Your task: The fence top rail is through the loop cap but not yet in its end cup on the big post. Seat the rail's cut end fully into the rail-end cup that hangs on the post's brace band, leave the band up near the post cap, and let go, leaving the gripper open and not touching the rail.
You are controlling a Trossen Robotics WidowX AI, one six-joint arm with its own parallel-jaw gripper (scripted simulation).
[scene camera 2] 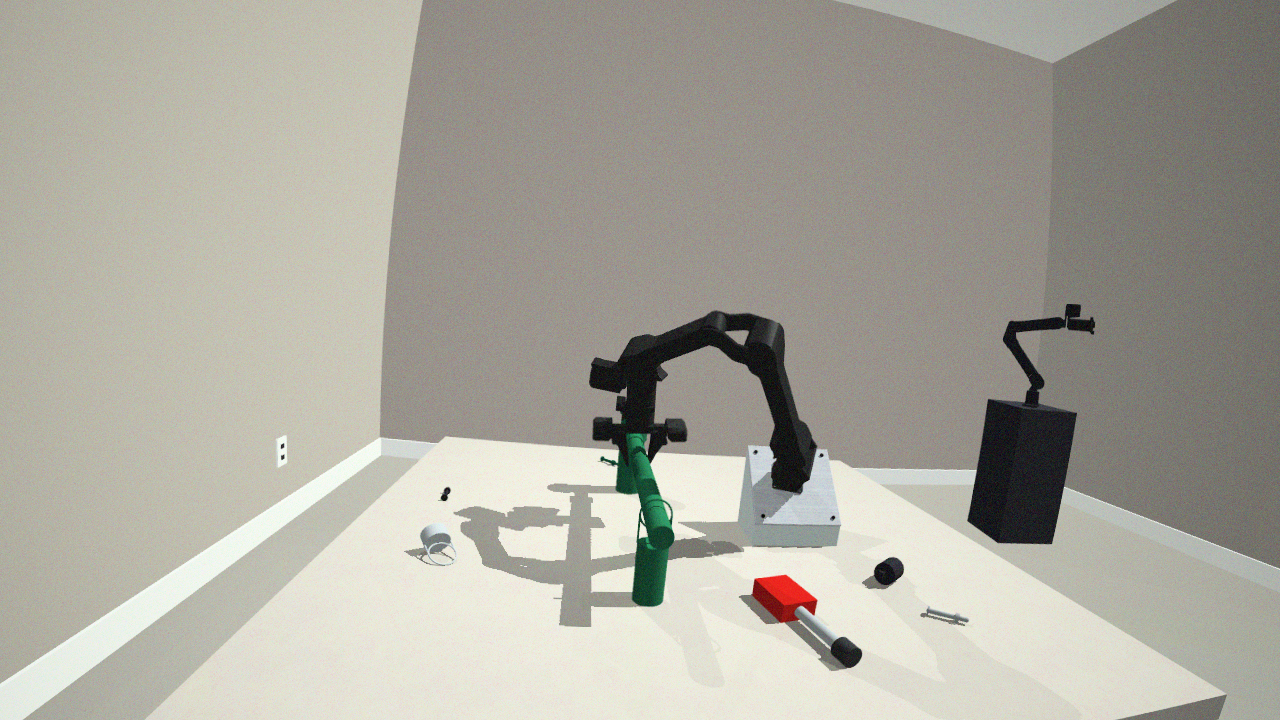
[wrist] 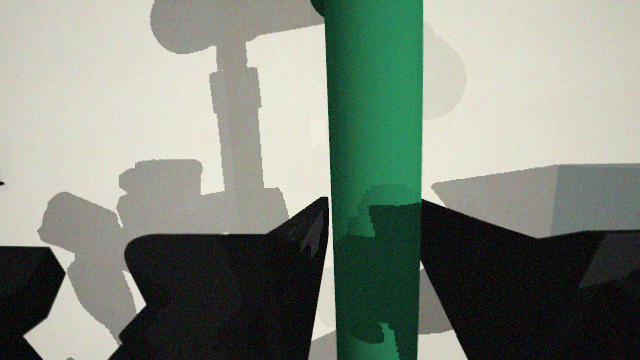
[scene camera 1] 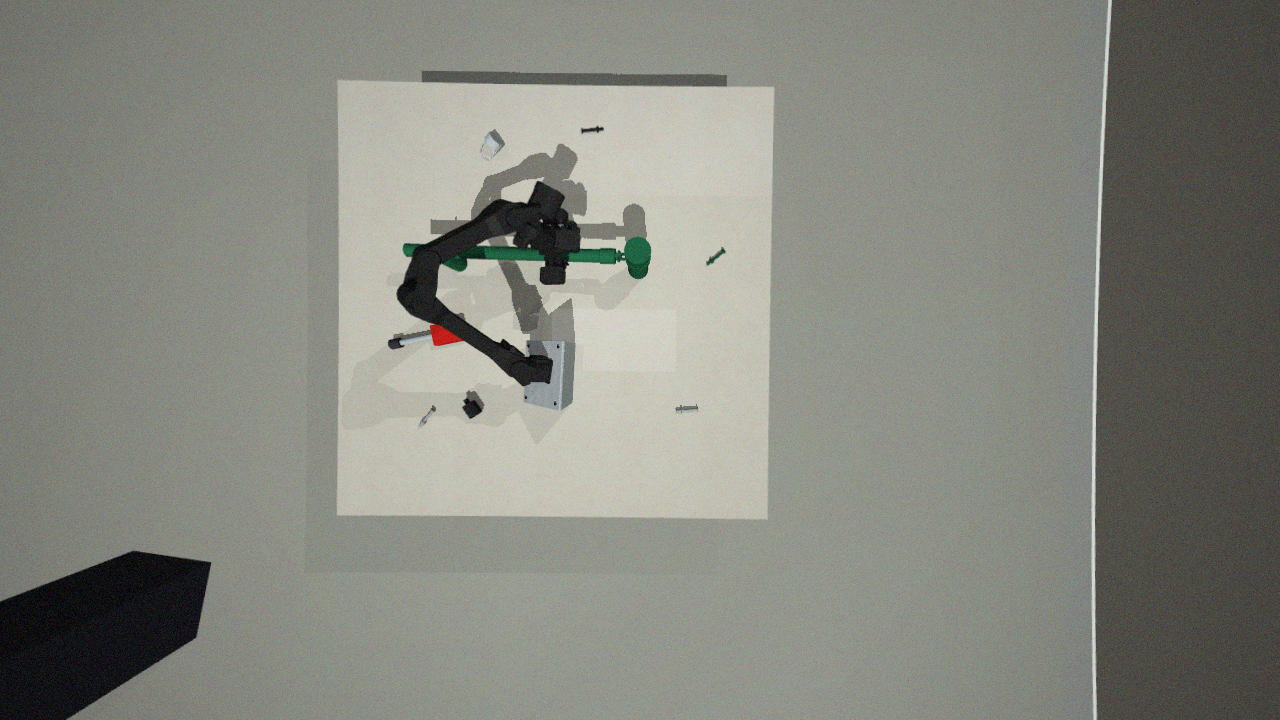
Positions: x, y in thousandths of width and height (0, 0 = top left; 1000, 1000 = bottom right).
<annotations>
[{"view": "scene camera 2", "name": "my gripper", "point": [498, 648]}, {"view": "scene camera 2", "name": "green top rail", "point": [505, 673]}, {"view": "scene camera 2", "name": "white cap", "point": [340, 747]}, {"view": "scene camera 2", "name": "red-headed tool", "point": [615, 835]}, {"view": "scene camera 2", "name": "small green post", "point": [508, 791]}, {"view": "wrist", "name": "my gripper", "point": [570, 568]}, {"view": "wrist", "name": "green top rail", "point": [585, 176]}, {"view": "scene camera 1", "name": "my gripper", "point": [443, 358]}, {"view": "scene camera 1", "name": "green top rail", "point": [373, 351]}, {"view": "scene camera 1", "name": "red-headed tool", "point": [344, 467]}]
</annotations>
